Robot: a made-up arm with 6 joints.
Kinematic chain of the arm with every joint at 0, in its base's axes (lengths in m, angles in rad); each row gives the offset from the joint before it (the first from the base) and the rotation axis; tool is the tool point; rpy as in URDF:
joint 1: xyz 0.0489 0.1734 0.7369 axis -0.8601 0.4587 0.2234
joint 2: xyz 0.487 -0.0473 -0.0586 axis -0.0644 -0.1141 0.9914
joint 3: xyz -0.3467 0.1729 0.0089 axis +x
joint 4: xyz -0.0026 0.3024 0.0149 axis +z
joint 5: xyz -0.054 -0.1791 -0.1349 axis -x
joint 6: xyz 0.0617 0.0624 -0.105 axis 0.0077 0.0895 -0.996
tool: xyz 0.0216 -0.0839 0.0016 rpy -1.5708 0 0
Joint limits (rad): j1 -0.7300..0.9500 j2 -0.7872..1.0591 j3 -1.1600..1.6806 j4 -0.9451..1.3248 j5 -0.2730..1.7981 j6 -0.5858..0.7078
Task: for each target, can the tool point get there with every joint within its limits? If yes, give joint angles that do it. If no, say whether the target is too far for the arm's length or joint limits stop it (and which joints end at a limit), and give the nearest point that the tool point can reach.
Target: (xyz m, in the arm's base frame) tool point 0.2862 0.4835 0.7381
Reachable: yes | joints -0.0194 0.1968 1.2547 0.6218 0.5353 -0.0752
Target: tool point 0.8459 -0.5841 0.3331
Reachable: no: joint limits stop it (at a limit: joint 2, joint 3) | nearest point 0.3231 -0.2785 0.4848 | short by 0.624 m
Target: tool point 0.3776 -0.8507 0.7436
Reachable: no: joint limits stop it (at a limit: joint 2, joint 3, joint 4, joint 6) | nearest point 0.2884 -0.4236 0.7256 | short by 0.437 m
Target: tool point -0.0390 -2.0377 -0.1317
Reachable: no: too far | nearest point 0.2138 -0.3910 0.5060 | short by 1.784 m
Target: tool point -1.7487 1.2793 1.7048
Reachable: no: too far | nearest point -0.0525 0.4164 0.9866 | short by 2.034 m
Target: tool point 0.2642 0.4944 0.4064
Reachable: yes | joints 0.3509 -0.4747 0.3879 -0.0667 0.6133 0.3318
